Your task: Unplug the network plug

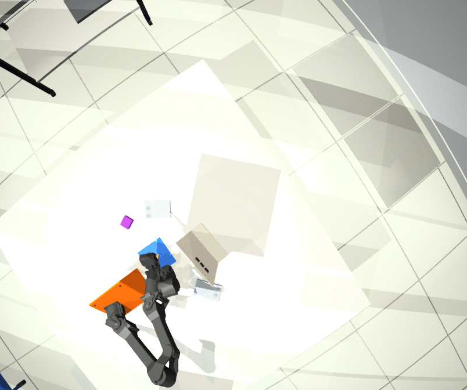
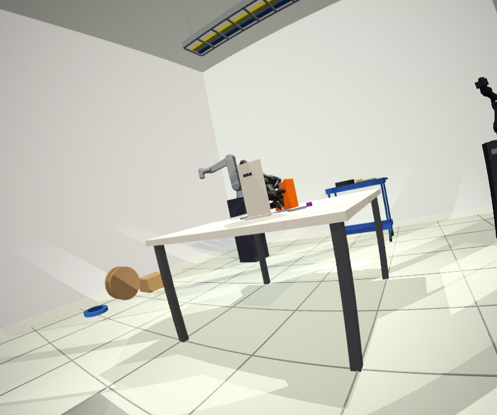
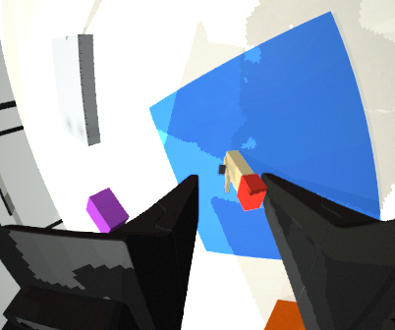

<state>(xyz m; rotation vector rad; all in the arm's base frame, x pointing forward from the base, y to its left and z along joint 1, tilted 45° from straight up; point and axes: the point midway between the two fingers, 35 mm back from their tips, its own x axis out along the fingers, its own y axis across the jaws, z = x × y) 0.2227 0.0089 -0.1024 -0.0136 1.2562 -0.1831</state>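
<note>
The network plug lies right at my gripper tip. Round my gripper tip: upright beige panel 210 mm ahead, 150 mm above, 60 mm to the right; then blue marked square 20 mm below.
</note>
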